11 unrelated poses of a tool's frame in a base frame.
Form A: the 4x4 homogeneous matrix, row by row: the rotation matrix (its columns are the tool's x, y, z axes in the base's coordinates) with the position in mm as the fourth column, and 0 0 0 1 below. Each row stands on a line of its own.
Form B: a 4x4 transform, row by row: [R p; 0 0 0 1], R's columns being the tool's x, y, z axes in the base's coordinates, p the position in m. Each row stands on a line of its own. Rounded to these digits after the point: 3 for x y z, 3 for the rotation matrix.
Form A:
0.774, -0.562, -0.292, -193
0.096, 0.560, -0.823, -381
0.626, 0.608, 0.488, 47
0, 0, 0, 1
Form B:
0.774, -0.562, -0.292, -0.193
0.096, 0.560, -0.823, -0.381
0.626, 0.608, 0.488, 0.047
0, 0, 0, 1

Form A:
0.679, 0.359, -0.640, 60
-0.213, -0.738, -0.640, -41
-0.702, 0.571, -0.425, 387
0, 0, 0, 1
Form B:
0.679, 0.359, -0.640, 0.060
-0.213, -0.738, -0.640, -0.041
-0.702, 0.571, -0.425, 0.387
0, 0, 0, 1

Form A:
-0.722, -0.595, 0.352, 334
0.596, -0.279, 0.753, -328
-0.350, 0.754, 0.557, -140
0, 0, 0, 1
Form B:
-0.722, -0.595, 0.352, 0.334
0.596, -0.279, 0.753, -0.328
-0.350, 0.754, 0.557, -0.140
0, 0, 0, 1

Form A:
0.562, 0.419, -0.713, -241
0.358, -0.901, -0.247, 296
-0.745, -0.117, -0.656, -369
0, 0, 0, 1
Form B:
0.562, 0.419, -0.713, -0.241
0.358, -0.901, -0.247, 0.296
-0.745, -0.117, -0.656, -0.369
0, 0, 0, 1

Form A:
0.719, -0.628, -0.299, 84
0.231, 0.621, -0.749, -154
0.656, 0.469, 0.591, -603
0, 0, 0, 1
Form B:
0.719, -0.628, -0.299, 0.084
0.231, 0.621, -0.749, -0.154
0.656, 0.469, 0.591, -0.603
0, 0, 0, 1

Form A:
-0.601, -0.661, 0.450, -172
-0.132, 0.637, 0.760, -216
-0.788, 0.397, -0.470, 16
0, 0, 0, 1
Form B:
-0.601, -0.661, 0.450, -0.172
-0.132, 0.637, 0.760, -0.216
-0.788, 0.397, -0.470, 0.016
0, 0, 0, 1

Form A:
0.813, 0.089, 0.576, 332
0.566, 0.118, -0.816, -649
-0.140, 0.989, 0.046, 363
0, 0, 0, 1
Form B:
0.813, 0.089, 0.576, 0.332
0.566, 0.118, -0.816, -0.649
-0.140, 0.989, 0.046, 0.363
0, 0, 0, 1

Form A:
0.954, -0.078, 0.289, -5
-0.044, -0.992, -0.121, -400
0.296, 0.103, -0.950, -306
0, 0, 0, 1
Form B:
0.954, -0.078, 0.289, -0.005
-0.044, -0.992, -0.121, -0.400
0.296, 0.103, -0.950, -0.306
0, 0, 0, 1

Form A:
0.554, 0.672, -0.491, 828
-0.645, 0.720, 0.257, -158
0.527, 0.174, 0.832, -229
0, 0, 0, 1
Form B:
0.554, 0.672, -0.491, 0.828
-0.645, 0.720, 0.257, -0.158
0.527, 0.174, 0.832, -0.229
0, 0, 0, 1

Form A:
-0.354, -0.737, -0.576, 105
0.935, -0.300, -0.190, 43
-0.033, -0.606, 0.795, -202
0, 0, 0, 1
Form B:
-0.354, -0.737, -0.576, 0.105
0.935, -0.300, -0.190, 0.043
-0.033, -0.606, 0.795, -0.202
0, 0, 0, 1

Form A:
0.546, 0.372, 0.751, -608
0.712, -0.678, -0.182, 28
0.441, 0.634, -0.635, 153
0, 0, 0, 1
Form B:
0.546, 0.372, 0.751, -0.608
0.712, -0.678, -0.182, 0.028
0.441, 0.634, -0.635, 0.153
0, 0, 0, 1

